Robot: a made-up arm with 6 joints. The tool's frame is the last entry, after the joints.
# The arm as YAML. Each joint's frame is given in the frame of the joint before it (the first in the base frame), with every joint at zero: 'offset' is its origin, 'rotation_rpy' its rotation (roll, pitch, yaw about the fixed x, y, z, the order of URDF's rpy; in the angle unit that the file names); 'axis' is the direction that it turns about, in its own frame. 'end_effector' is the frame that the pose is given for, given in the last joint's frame.
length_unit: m
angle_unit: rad
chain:
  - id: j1
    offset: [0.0, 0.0, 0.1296]
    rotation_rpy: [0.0, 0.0, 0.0]
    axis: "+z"
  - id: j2
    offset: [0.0, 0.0, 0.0]
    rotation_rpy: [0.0, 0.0, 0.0]
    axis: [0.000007, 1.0, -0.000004]
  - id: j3
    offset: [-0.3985, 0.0, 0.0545]
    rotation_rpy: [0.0, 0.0, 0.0]
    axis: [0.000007, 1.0, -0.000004]
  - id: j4
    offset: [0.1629, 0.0, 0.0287]
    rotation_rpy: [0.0, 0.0, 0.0]
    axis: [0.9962, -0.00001, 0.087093]
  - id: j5
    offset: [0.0, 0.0, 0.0]
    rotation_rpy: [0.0, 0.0, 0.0]
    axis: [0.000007, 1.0, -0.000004]
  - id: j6
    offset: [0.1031, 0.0, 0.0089]
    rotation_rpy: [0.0, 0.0, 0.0]
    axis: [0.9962, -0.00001, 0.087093]
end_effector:
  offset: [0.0, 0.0, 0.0]
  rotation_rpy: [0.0, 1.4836, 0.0]
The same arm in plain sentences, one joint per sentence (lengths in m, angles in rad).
The arm has six revolute joints in a row. What follows holds with every joint at zero, and every direction is one of the base frame's. Joint 1 is mounted 0.1296 m along +z from the base frame's origin and turns about +z. Joint 2 is mounted at the same point as joint 1 and turns about +y. Joint 3 is mounted 0.3985 m along -x and 0.0545 m along +z from joint 2 and turns about +y. Joint 4 is mounted 0.1629 m along +x and 0.0287 m along +z from joint 3 and turns about the direction (0.9962, 0, 0.0871). Joint 5 is mounted at the same point as joint 4 and turns about +y. Joint 6 is mounted 0.1031 m along +x and 0.0089 m along +z from joint 5 and turns about the direction (0.9962, 0, 0.0871). The tool frame, which is the frame that the pose is given for, is mounted at the same point as joint 6; its axes are the base frame's turned by roll 0, pitch 1.4836 and yaw 0 rad (as in URDF: about the fixed x, then y, then z).
